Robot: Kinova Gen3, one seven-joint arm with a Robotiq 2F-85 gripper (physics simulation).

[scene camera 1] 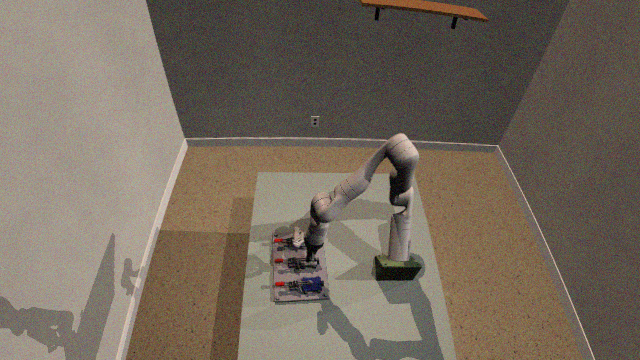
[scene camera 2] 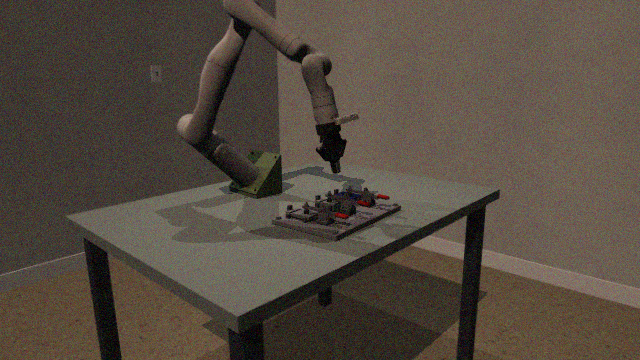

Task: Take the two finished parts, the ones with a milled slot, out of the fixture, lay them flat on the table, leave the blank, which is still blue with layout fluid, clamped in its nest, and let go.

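Frame: origin at the arm's base, x down, y right, z back, level; millimetres.
Where they show: gripper, fingertip midpoint: [scene camera 1: 308, 259] [scene camera 2: 336, 173]; arm's base at its link origin: [scene camera 1: 397, 258] [scene camera 2: 248, 176].
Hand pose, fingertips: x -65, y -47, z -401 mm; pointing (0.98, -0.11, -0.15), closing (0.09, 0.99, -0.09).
Observation:
Each offset is from my fingertips to the top centre of the thing. "pt": to the spot under its first point. Level surfaces: height alone.
The grey fixture plate [scene camera 1: 301, 300] [scene camera 2: 336, 236] lies on the table with three nests in a row, each with a red-handled clamp. The blue blank [scene camera 1: 314, 284] [scene camera 2: 348, 195] sits in the nest at the near end in scene camera 1. A grey part @[dx +94, dy +148, dz -1 mm] [scene camera 2: 302, 215] sits in the opposite end nest; the arm hides most of it in scene camera 1. The middle nest's grey part @[pt dx +91, dy +56, dz -12 mm] [scene camera 2: 327, 205] is partly hidden by clamp hardware. The slots are too small to make out. My gripper [scene camera 1: 311, 260] [scene camera 2: 335, 169] is shut and empty, pointing down above the fixture.
Red clamp handles [scene camera 1: 279, 260] [scene camera 2: 341, 215] stick out toward one long edge of the table @[dx +125 mm] [scene camera 1: 350, 325] [scene camera 2: 200, 270]. The green arm base [scene camera 1: 397, 270] [scene camera 2: 270, 175] stands on the table's other side. A pale wrist attachment [scene camera 1: 298, 237] [scene camera 2: 348, 119] juts sideways from the arm.

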